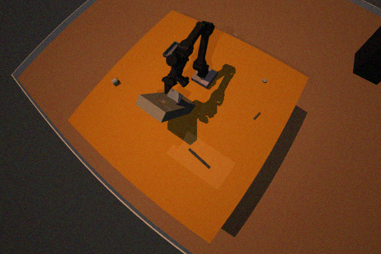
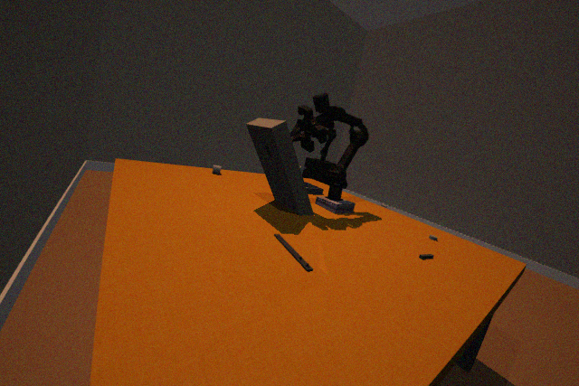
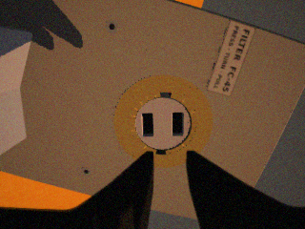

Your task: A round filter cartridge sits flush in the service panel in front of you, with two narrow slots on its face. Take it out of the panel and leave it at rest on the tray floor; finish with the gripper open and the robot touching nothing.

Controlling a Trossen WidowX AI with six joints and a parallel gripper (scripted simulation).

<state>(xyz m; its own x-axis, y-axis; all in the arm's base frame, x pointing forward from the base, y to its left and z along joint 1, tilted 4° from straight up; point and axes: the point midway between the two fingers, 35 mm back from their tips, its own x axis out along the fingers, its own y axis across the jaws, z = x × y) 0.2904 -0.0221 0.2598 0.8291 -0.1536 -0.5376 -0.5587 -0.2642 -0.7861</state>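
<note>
Right now my gripper tip is 50 mm short of the round filter cartridge, 10 mm to the left of it and 40 mm above it. Also, from my gripper tip: service panel 10 mm ahead, 110 mm below; then tray 420 mm behind, 230 mm to the right, 260 mm below; then short dark piece 220 mm behind, 490 mm to the left, 270 mm below.
</note>
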